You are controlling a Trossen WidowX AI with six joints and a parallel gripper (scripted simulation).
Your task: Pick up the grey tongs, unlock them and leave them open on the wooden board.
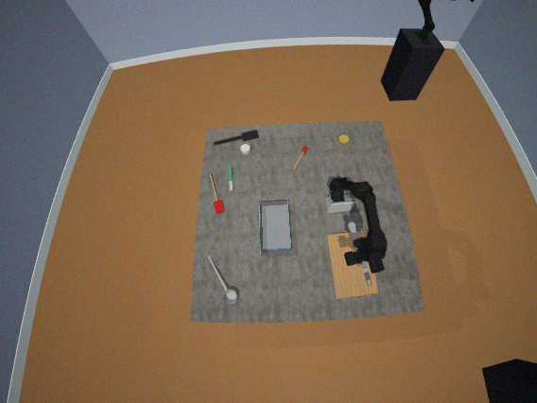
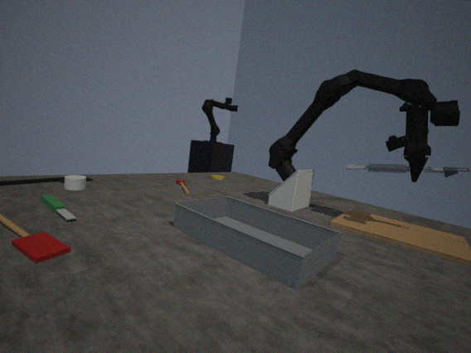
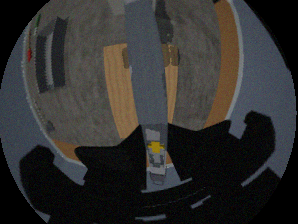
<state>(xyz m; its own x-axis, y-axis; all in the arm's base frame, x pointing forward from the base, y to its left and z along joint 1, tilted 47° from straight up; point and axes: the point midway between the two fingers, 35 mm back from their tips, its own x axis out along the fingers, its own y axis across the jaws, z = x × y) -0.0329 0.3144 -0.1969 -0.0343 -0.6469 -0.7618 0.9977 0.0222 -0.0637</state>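
Now: the wooden board 150 mm below my gripper tip and 10 mm to the right of it. From my gripper tip the other things lie so: green-handled tool 660 mm ahead, 620 mm to the right, 150 mm below; yellow disc 840 mm to the right, 150 mm below, 130 mm behind; grey roasting tin 410 mm ahead, 260 mm to the right, 130 mm below.
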